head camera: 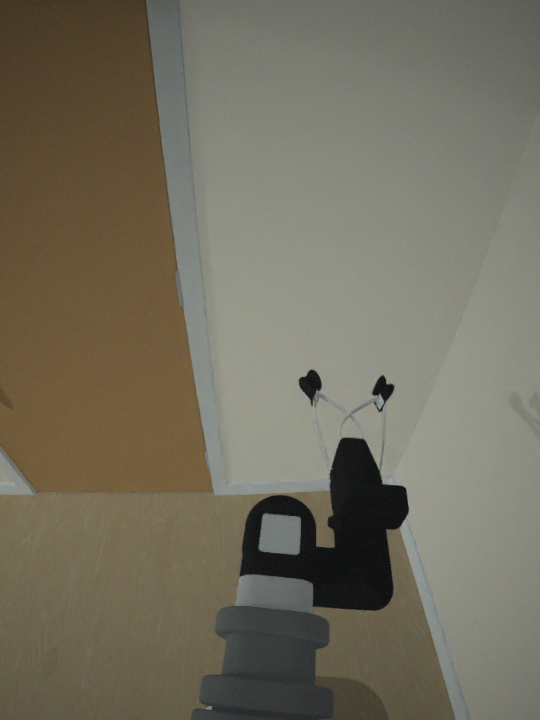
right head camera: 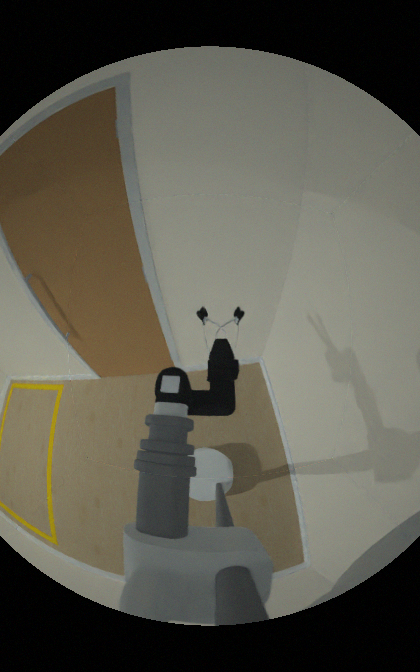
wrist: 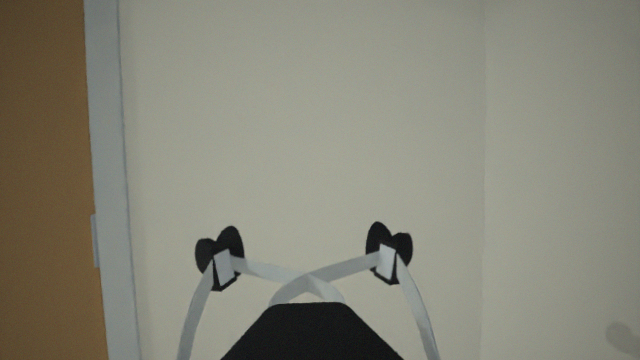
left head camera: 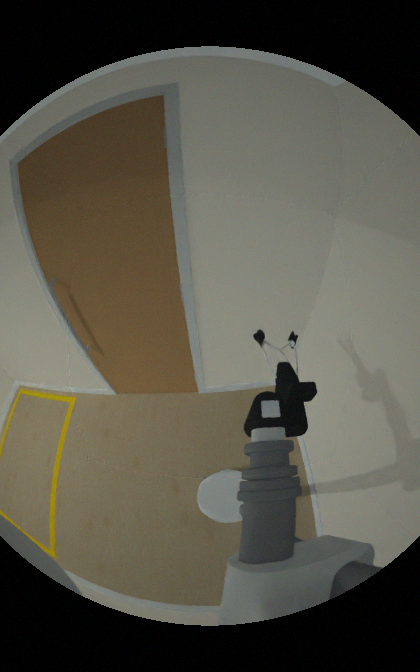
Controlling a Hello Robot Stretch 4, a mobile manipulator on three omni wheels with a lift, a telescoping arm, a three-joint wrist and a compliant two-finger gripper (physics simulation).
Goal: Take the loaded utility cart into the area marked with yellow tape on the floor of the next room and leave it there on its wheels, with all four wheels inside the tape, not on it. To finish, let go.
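Places are measured from the robot's base along level axes (x ahead, y left, z up), in centimetres.
Where they show: gripper, between the fingertips: (head camera: pixel 345 376) (wrist: pixel 305 244).
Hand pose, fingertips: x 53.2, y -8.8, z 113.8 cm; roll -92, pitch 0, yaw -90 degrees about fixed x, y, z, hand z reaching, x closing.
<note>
After its pixels a point has its place.
The utility cart does not show in these views. The yellow tape area lies on the floor at the far left; its tape line (left head camera: pixel 57 462) (right head camera: pixel 49 462) runs near the walls in both side head views. My gripper (head camera: pixel 347 386) {x 53.3, y -8.8, z 113.8 cm} (left head camera: pixel 275 338) (right head camera: pixel 220 315) (wrist: pixel 305 244) {x 53.3, y -8.8, z 113.8 cm} is open with no object between its fingertips. It points at the pale wall to the right of the door, near a room corner.
A brown door (head camera: pixel 104 290) {x 90.7, y 52.6, z 104.8 cm} (left head camera: pixel 115 250) (right head camera: pixel 70 225) (wrist: pixel 42 175) {x 92.5, y 40.5, z 117.9 cm} in a grey frame stands shut on the left, with a long bar handle at its left side. A side wall (head camera: pixel 494 465) {x 67.7, y -58.4, z 71.9 cm} (left head camera: pixel 370 425) (right head camera: pixel 345 425) (wrist: pixel 560 150) {x 86.3, y -55.6, z 120.4 cm} runs close along my right, with the arm's shadow on it.
</note>
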